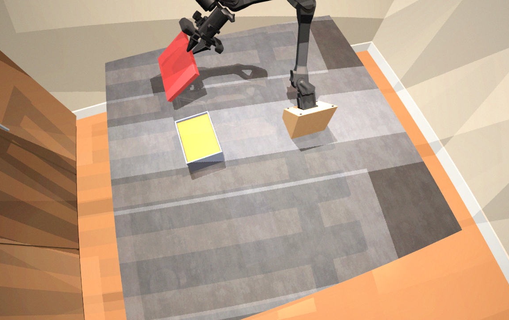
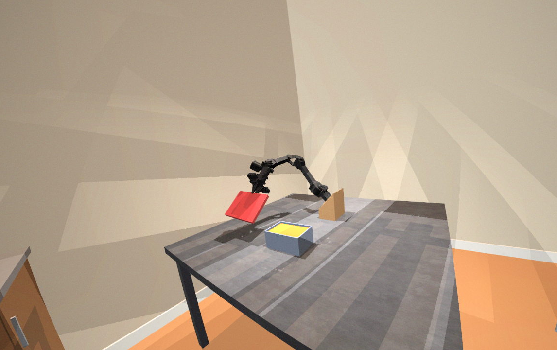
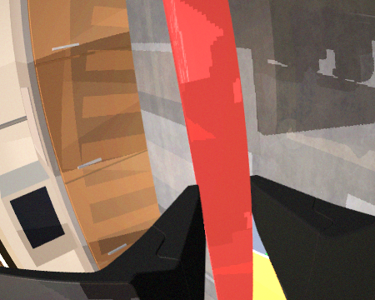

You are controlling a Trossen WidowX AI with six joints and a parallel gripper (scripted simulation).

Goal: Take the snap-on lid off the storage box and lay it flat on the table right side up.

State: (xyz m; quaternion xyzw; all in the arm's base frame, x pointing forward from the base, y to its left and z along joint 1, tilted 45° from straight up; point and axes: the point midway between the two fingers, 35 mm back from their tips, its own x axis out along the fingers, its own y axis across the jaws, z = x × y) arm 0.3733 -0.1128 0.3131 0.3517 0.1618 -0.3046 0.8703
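Right now the red lid is 7 cm ahead of my gripper tip and 5 cm below it. The rest, counted from my gripper tip: storage box (5 cm ahead, 29 cm to the left, 19 cm below).
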